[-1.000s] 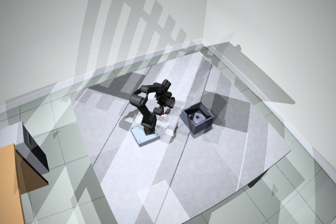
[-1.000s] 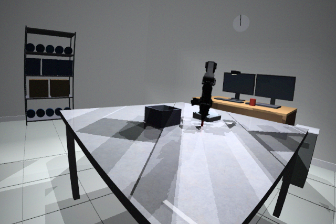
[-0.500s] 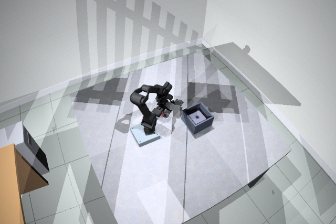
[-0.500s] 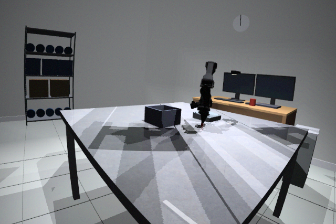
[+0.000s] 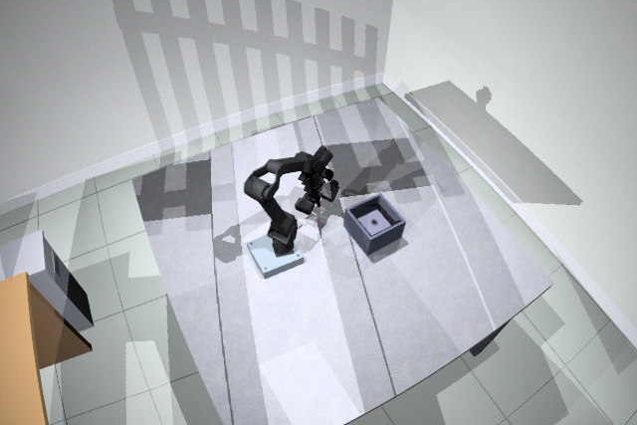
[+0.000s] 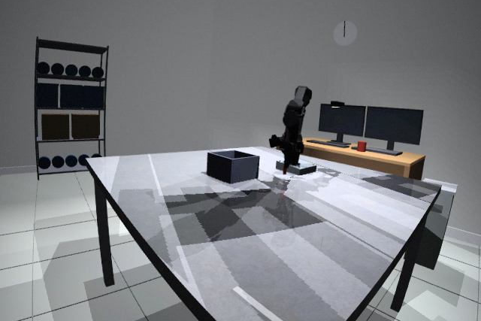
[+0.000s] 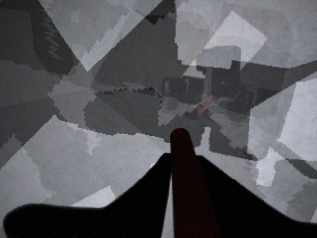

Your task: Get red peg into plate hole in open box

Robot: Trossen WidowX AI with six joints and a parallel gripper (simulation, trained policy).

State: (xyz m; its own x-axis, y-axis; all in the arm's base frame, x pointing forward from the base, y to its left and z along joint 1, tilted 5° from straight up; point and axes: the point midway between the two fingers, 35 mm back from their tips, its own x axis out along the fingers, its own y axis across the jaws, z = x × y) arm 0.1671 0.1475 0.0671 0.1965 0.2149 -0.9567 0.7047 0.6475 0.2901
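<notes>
My gripper tip is 17 cm short of the plate, 15 cm to the left of it and 1 cm above it. Also, from my gripper tip: box 17 cm ahead, 15 cm to the right, 3 cm below; red peg 1 cm to the right, 1 cm above.
</notes>
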